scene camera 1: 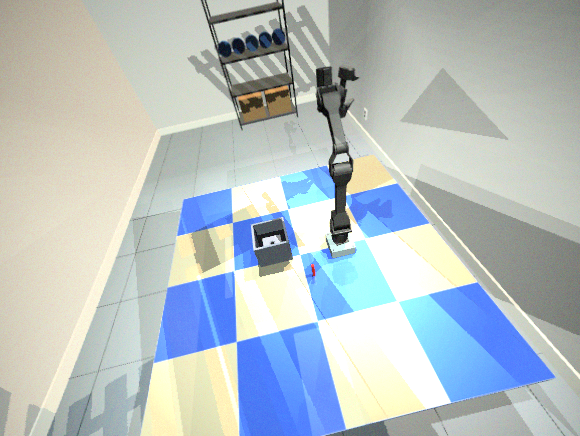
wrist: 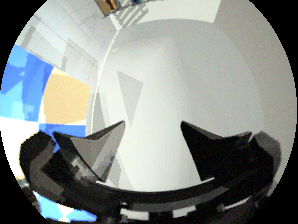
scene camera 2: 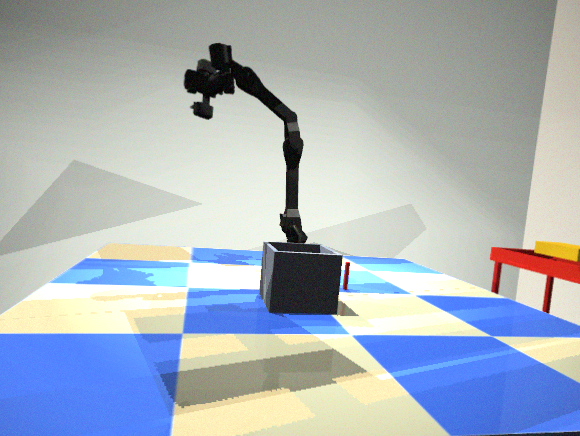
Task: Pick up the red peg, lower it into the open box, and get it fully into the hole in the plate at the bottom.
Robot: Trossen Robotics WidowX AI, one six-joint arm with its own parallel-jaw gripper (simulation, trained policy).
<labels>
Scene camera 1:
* dark box: 280, 252
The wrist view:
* my gripper: 153, 124
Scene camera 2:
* my gripper: 192, 95
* dark box: 295, 277
</labels>
